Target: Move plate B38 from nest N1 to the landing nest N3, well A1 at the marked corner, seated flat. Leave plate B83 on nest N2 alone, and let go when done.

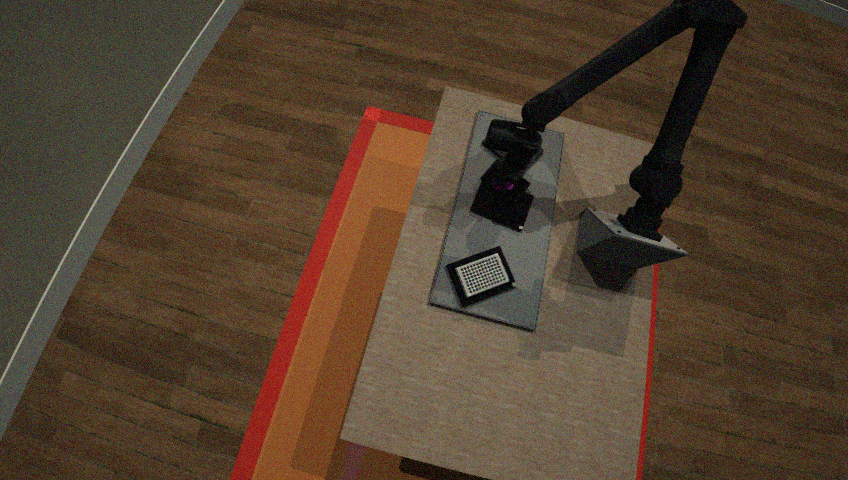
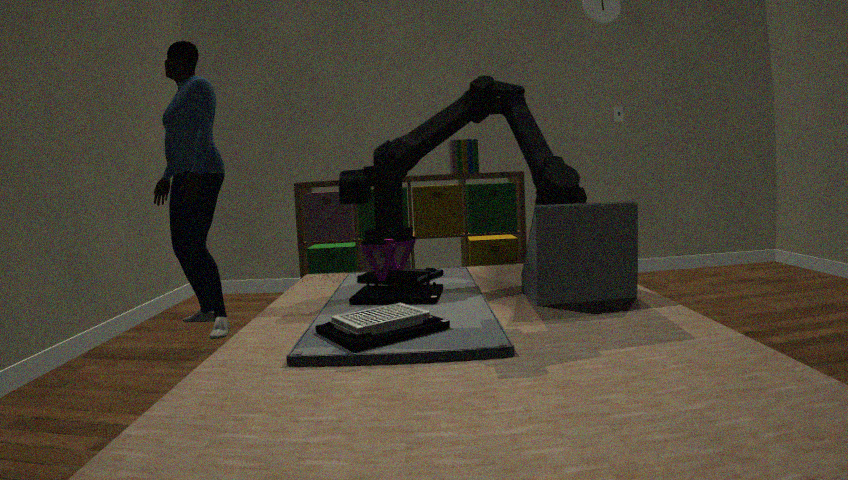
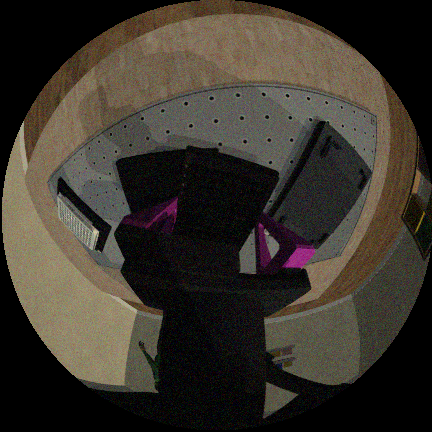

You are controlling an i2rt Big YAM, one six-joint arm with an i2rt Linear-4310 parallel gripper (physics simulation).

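My gripper (image 1: 504,187) (image 2: 388,262) (image 3: 218,207), with magenta fingers, is shut on the dark plate B38 (image 1: 501,206) (image 2: 403,276) (image 3: 217,189). It holds the plate by its edges, low over a black nest (image 2: 395,294) at the middle of the grey perforated board (image 1: 516,298) (image 2: 468,340) (image 3: 241,109). The plate looks slightly tilted; I cannot tell whether it touches the nest. The white well plate B83 (image 1: 481,274) (image 2: 379,316) (image 3: 76,225) sits on its black nest (image 2: 385,335) at the board's near end. An empty grey nest (image 3: 322,189) lies at the far end.
The arm's grey pedestal (image 1: 612,245) (image 2: 585,256) stands on the tan table (image 1: 474,388) right of the board. A person (image 2: 191,179) stands on the floor at the left. A shelf unit (image 2: 414,176) with coloured bins is against the back wall.
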